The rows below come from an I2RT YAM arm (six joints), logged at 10 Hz.
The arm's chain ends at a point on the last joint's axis. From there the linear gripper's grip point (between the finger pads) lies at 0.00 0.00 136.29 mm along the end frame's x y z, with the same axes.
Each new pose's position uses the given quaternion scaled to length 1; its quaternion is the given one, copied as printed.
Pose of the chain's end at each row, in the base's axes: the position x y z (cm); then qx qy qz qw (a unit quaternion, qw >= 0):
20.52 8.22 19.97 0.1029 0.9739 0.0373 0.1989
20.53 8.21 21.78 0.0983 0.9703 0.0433 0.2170
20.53 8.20 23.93 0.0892 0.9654 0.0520 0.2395
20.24 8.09 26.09 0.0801 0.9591 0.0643 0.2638
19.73 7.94 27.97 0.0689 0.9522 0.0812 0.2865
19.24 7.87 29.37 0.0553 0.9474 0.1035 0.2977
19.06 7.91 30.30 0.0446 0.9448 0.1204 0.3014
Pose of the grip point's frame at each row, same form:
25.90 8.65 7.46 0.1029 0.9739 0.0373 0.1989
26.38 8.77 9.49 0.0983 0.9703 0.0433 0.2170
26.96 8.99 11.94 0.0892 0.9654 0.0520 0.2395
27.28 9.20 14.47 0.0801 0.9591 0.0643 0.2638
27.32 9.51 16.76 0.0689 0.9522 0.0812 0.2865
27.08 10.09 18.45 0.0553 0.9474 0.1035 0.2977
26.97 10.64 19.54 0.0446 0.9448 0.1204 0.3014

